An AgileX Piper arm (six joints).
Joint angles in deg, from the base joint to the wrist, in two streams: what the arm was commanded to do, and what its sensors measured. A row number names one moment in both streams.
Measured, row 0:
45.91 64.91 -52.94 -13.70 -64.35 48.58
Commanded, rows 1 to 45:
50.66 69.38 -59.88 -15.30 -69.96 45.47
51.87 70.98 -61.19 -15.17 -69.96 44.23
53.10 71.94 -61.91 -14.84 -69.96 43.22
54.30 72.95 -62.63 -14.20 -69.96 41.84
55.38 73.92 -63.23 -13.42 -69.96 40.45
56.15 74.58 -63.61 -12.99 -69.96 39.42
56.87 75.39 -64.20 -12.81 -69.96 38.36
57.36 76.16 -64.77 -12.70 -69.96 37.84
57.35 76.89 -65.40 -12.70 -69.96 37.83
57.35 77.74 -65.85 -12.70 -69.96 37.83
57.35 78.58 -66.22 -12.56 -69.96 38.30
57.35 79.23 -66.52 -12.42 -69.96 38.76
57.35 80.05 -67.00 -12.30 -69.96 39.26
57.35 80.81 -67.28 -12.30 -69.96 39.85
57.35 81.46 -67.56 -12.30 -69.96 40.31
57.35 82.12 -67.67 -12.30 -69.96 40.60
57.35 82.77 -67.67 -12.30 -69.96 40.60
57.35 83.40 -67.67 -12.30 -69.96 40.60
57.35 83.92 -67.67 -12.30 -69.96 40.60
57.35 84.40 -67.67 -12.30 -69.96 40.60
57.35 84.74 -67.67 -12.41 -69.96 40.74
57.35 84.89 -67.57 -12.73 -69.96 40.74
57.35 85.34 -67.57 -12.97 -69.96 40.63
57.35 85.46 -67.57 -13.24 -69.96 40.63
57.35 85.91 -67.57 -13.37 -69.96 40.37
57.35 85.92 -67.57 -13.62 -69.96 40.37
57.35 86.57 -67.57 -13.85 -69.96 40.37
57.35 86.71 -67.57 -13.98 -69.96 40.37
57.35 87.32 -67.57 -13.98 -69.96 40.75
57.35 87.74 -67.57 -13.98 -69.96 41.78
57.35 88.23 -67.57 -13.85 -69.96 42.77
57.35 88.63 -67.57 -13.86 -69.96 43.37
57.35 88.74 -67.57 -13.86 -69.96 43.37
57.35 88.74 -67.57 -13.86 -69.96 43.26
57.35 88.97 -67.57 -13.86 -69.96 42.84
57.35 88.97 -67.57 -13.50 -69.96 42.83
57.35 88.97 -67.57 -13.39 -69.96 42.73
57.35 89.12 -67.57 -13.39 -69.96 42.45
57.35 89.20 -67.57 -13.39 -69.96 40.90
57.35 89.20 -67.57 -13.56 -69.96 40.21
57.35 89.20 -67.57 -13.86 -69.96 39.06
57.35 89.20 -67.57 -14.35 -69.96 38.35
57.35 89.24 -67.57 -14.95 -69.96 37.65
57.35 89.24 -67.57 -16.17 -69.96 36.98
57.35 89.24 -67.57 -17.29 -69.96 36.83
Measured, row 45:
57.38 90.41 -66.19 -14.37 -63.78 40.37
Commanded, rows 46 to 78:
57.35 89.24 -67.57 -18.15 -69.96 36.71
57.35 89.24 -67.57 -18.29 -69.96 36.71
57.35 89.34 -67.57 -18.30 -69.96 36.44
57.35 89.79 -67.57 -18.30 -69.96 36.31
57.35 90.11 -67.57 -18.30 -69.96 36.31
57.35 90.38 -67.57 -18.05 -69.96 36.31
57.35 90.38 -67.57 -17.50 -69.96 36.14
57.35 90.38 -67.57 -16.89 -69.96 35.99
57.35 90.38 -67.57 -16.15 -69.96 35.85
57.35 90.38 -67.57 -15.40 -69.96 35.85
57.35 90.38 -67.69 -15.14 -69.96 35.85
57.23 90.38 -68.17 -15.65 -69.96 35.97
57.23 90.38 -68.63 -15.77 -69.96 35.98
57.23 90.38 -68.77 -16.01 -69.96 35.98
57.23 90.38 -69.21 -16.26 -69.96 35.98
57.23 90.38 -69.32 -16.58 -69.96 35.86
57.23 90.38 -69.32 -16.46 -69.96 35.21
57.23 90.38 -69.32 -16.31 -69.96 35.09
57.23 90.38 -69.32 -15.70 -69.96 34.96
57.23 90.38 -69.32 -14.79 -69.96 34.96
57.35 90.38 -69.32 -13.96 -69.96 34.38
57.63 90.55 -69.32 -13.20 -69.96 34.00
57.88 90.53 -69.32 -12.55 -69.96 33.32
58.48 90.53 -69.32 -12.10 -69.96 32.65
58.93 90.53 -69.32 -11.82 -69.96 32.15
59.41 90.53 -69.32 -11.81 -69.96 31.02
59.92 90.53 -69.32 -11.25 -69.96 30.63
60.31 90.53 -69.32 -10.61 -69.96 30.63
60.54 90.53 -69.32 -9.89 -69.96 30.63
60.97 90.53 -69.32 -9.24 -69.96 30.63
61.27 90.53 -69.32 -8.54 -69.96 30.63
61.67 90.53 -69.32 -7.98 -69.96 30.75
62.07 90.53 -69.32 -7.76 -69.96 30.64
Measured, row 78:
60.59 91.47 -67.94 -9.42 -64.23 32.55
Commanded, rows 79 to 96:
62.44 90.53 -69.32 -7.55 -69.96 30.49
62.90 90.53 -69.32 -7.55 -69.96 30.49
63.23 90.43 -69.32 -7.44 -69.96 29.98
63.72 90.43 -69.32 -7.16 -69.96 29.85
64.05 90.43 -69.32 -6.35 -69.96 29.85
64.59 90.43 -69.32 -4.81 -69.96 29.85
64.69 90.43 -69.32 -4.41 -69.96 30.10
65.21 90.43 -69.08 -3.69 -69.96 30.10
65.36 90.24 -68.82 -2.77 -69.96 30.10
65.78 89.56 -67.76 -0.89 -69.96 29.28
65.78 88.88 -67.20 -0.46 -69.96 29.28
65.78 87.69 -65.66 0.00 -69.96 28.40
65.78 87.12 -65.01 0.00 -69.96 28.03
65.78 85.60 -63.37 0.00 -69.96 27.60
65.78 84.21 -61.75 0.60 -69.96 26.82
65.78 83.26 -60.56 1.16 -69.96 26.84
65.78 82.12 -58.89 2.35 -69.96 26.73
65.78 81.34 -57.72 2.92 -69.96 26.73
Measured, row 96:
65.68 85.66 -60.23 1.89 -64.32 29.17
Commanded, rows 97 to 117:
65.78 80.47 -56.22 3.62 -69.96 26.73
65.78 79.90 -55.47 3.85 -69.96 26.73
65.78 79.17 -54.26 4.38 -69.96 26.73
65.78 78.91 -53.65 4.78 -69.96 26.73
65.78 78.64 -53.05 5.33 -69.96 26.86
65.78 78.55 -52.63 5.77 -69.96 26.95
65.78 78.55 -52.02 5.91 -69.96 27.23
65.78 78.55 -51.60 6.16 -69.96 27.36
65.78 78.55 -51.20 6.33 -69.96 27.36
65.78 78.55 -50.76 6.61 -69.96 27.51
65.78 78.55 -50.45 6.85 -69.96 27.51
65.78 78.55 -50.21 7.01 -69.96 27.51
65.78 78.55 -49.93 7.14 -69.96 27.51
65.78 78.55 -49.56 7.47 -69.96 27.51
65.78 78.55 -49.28 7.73 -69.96 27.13
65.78 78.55 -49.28 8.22 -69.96 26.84
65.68 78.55 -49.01 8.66 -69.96 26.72
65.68 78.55 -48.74 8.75 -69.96 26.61
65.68 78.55 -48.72 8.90 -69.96 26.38
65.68 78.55 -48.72 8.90 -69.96 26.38
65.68 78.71 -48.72 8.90 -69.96 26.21
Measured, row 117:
65.78 79.59 -49.29 5.88 -69.17 28.79
